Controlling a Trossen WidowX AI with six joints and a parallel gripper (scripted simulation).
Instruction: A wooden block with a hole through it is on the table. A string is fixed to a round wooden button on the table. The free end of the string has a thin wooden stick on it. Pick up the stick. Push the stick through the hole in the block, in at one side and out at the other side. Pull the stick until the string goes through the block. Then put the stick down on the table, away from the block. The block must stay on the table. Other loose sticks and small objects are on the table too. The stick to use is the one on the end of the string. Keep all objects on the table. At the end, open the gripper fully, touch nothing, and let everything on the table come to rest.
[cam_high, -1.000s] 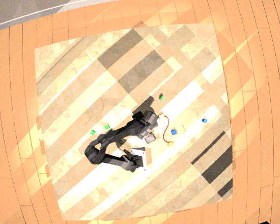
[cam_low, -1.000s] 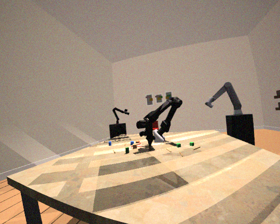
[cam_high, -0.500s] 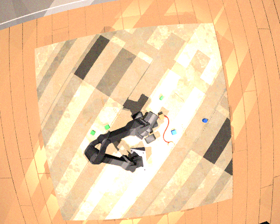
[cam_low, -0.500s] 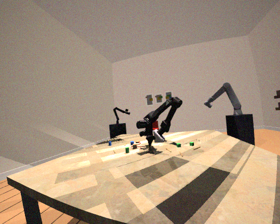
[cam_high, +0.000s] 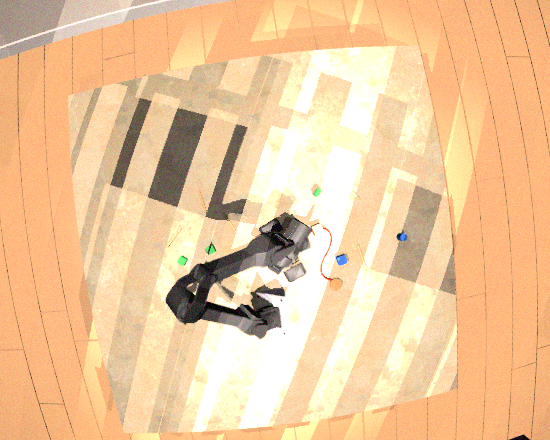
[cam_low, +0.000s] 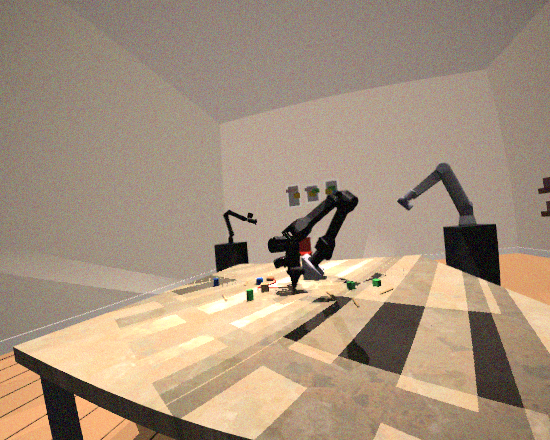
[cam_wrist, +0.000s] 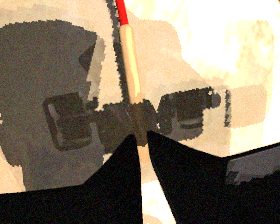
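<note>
Right now my gripper tip is 4 cm to the left of the thin wooden stick, 1 cm below it and 1 cm short of it. Also, from my gripper tip: blue cube: 18 cm to the right, 7 cm behind, 1 cm above; then round wooden button: 15 cm to the right, 14 cm behind, 1 cm above; then wooden block: 11 cm to the right, 4 cm ahead, 2 cm above.
</note>
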